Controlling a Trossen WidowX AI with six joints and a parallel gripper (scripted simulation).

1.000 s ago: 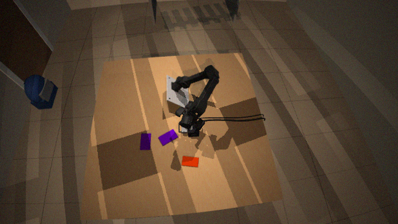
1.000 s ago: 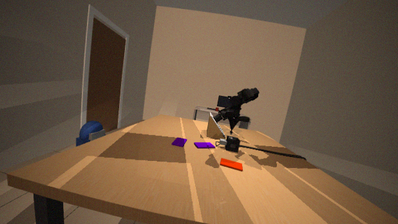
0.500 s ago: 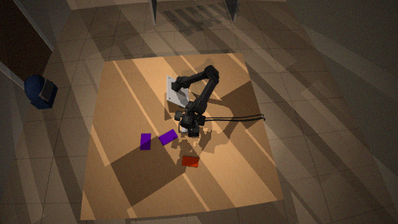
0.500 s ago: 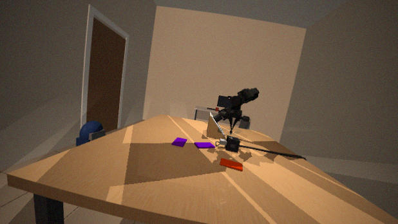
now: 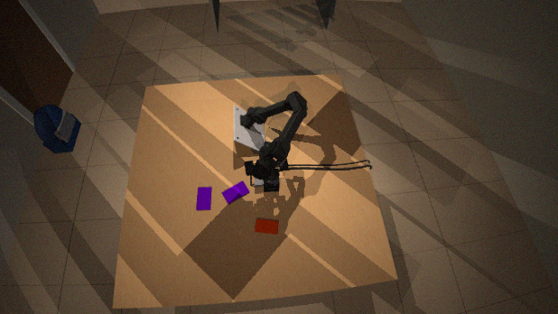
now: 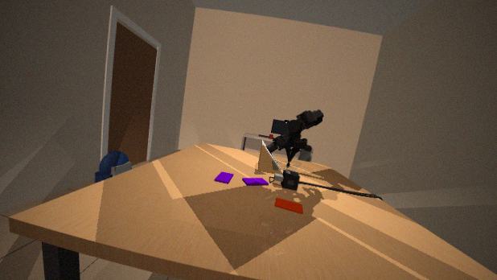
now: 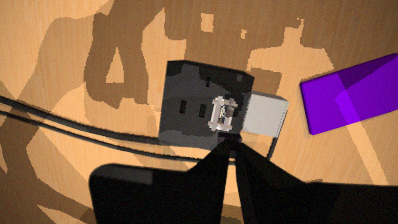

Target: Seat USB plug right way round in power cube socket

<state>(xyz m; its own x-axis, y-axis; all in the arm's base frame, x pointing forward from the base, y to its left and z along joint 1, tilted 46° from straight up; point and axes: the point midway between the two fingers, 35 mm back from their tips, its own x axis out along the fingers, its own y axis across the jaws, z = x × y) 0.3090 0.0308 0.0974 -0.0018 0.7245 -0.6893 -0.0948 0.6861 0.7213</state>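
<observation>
The silver USB plug is 20 mm below my gripper tip. Also, from my gripper tip: orange-red block 220 mm ahead, 20 mm to the right, 130 mm below.
</observation>
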